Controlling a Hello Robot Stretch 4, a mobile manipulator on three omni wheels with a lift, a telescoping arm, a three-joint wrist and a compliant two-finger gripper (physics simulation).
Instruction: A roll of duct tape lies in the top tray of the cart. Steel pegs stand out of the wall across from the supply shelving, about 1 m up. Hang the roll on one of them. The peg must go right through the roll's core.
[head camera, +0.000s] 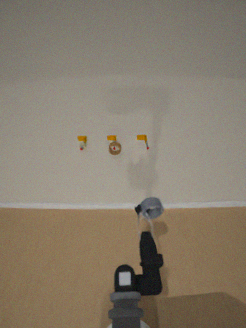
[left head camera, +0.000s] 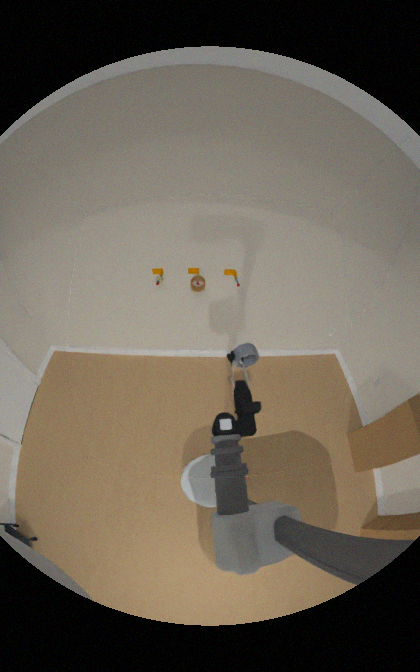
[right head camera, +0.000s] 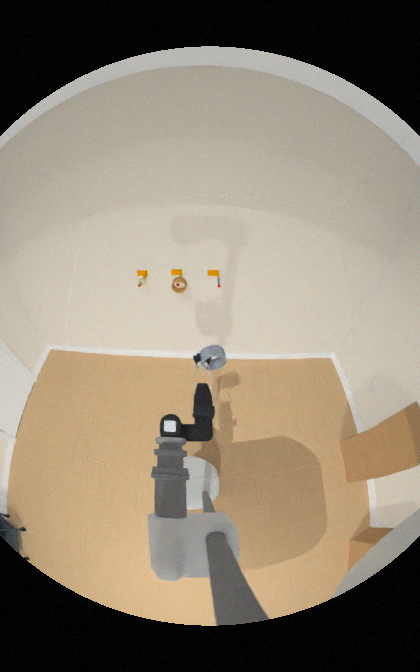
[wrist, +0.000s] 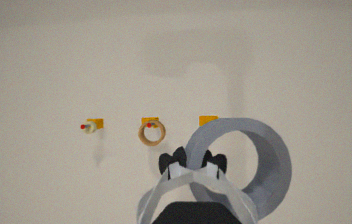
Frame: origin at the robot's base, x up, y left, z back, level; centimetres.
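Seen in the pictures: gripper, fingertip midpoint: (head camera: 142, 204) (wrist: 192, 159).
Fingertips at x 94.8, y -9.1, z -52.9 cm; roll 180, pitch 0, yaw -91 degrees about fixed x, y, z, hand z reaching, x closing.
A point is followed by its place in that frame.
The grey duct tape roll (head camera: 156, 201) {x 99.4, y -15.0, z -50.9 cm} (left head camera: 245, 347) (right head camera: 212, 349) (wrist: 276, 162) {x 95.1, y -17.1, z -49.5 cm} is held by its left wall, its core open towards the wrist camera. My gripper (head camera: 143, 210) {x 94.8, y -9.1, z -52.9 cm} (left head camera: 236, 358) (right head camera: 202, 359) (wrist: 192, 159) {x 94.8, y -9.1, z -52.9 cm} is shut on that wall. The right peg (head camera: 147, 144) {x 95.2, y -20.3, z -108.2 cm} (left head camera: 237, 281) (right head camera: 218, 281) carries nothing; in the wrist view the roll hides it, and its yellow plate (wrist: 208, 120) {x 94.8, y -17.5, z -120.6 cm} shows above the roll. The middle peg (wrist: 149, 125) {x 94.6, y 4.9, z -104.4 cm} bears a brown ring (wrist: 141, 134) {x 91.0, y 8.7, z -108.2 cm}. The left peg (wrist: 83, 127) {x 94.4, y 29.7, z -105.3 cm} bears a small pale ring (wrist: 90, 128) {x 93.6, y 28.4, z -109.3 cm}.
Brown box-like blocks (left head camera: 385, 435) (right head camera: 380, 442) stand along the right wall. Part of a dark cart (left head camera: 19, 535) (right head camera: 10, 536) shows at the lower left. A pale door (left head camera: 15, 395) is at the left edge. Shadows of the arm and roll fall on the peg wall.
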